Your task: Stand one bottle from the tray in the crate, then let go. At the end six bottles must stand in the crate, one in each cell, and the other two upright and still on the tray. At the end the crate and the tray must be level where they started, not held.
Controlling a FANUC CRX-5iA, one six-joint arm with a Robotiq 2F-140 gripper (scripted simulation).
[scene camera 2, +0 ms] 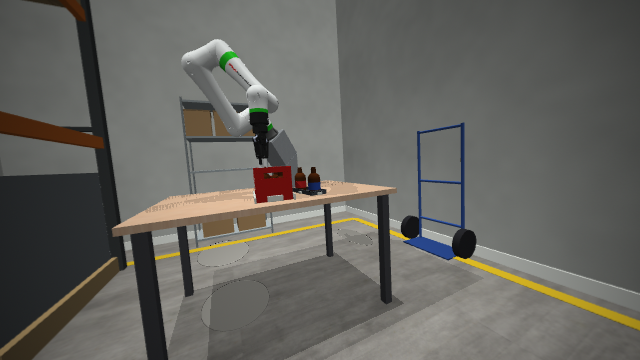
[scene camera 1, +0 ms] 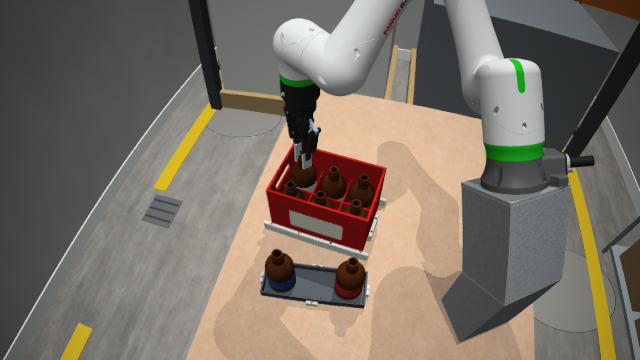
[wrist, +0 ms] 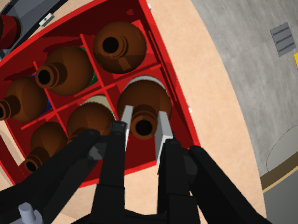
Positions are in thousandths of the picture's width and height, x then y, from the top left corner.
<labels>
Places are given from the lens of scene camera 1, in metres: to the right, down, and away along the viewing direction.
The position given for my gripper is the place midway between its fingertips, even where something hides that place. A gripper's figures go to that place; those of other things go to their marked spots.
my gripper (scene camera 1: 474,454): -0.05, -0.05, 1.03
tray (scene camera 1: 496,785): -0.01, 0.27, 0.96
blue-labelled bottle (scene camera 1: 438,754): -0.09, 0.22, 0.86
The marked spots on the blue-labelled bottle and the tray are 0.14 m apart.
</labels>
